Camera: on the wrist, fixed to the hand. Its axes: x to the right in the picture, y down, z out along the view.
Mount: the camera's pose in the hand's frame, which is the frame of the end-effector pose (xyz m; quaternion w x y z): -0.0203 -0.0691 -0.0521 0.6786 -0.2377 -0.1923 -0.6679
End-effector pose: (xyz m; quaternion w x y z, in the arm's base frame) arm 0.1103 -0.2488 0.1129 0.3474 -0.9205 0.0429 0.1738
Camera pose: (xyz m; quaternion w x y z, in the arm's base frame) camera 0.1202 -0.2316 0.1995 0.1413 -0.7024 -0.6938 0.0731
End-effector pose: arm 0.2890 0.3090 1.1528 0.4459 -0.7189 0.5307 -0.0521
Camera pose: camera 0.3012 0.2976 1.2401 0.1990 -0.9583 -0.1934 -0.0688
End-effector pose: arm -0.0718 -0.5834 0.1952 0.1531 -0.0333 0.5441 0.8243
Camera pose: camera -0.0384 -0.6101 0.1173 0.7511 -0.2639 0.1216 0.5928
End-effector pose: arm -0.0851 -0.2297 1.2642 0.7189 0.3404 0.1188 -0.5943
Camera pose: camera -0.1429 -0.1854 1.2133 0.1947 -0.1335 0.3110 -0.9206
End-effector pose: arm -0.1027 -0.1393 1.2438 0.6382 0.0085 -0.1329 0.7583
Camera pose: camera -0.0237 -0.1375 1.2030 0.9160 0.0886 -0.3875 0.0551
